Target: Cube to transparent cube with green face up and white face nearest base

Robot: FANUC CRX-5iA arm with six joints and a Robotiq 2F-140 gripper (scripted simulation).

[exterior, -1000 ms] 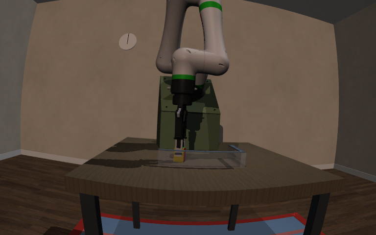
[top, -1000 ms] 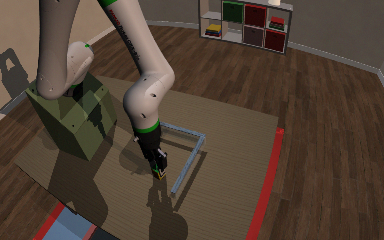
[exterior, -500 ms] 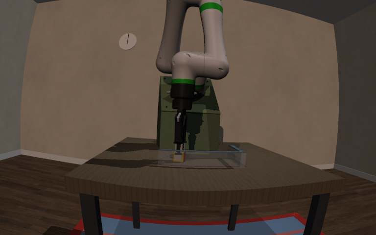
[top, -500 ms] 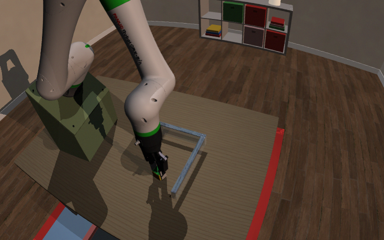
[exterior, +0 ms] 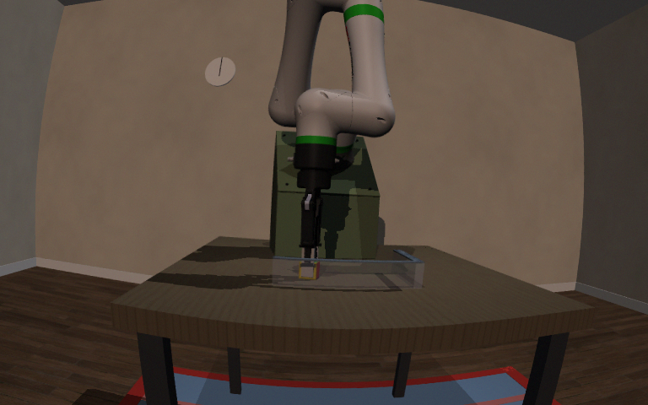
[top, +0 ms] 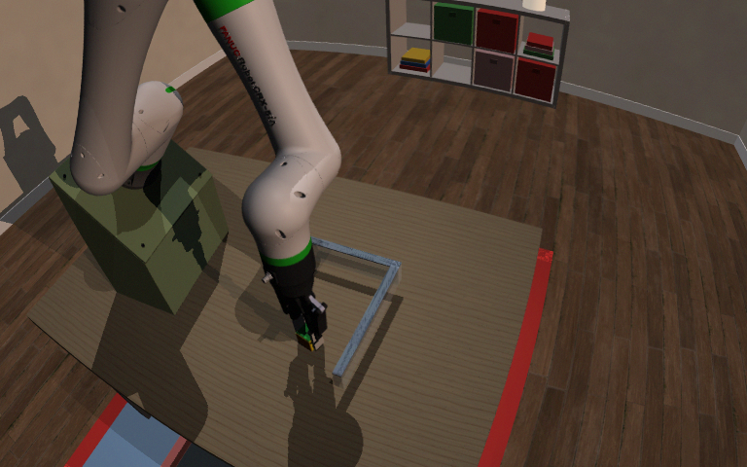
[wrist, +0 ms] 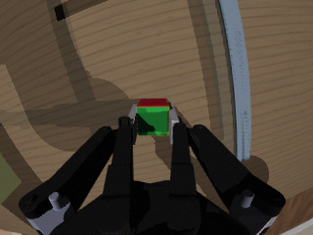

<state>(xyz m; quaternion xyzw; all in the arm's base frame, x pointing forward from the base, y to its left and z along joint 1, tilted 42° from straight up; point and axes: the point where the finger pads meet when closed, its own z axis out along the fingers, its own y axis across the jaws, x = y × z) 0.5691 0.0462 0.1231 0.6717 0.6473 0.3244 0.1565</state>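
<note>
My gripper is now 20 mm above the transparent target cube. Also, from my hand: see-through wall 80 mm ahead, 110 mm to the left.
</note>
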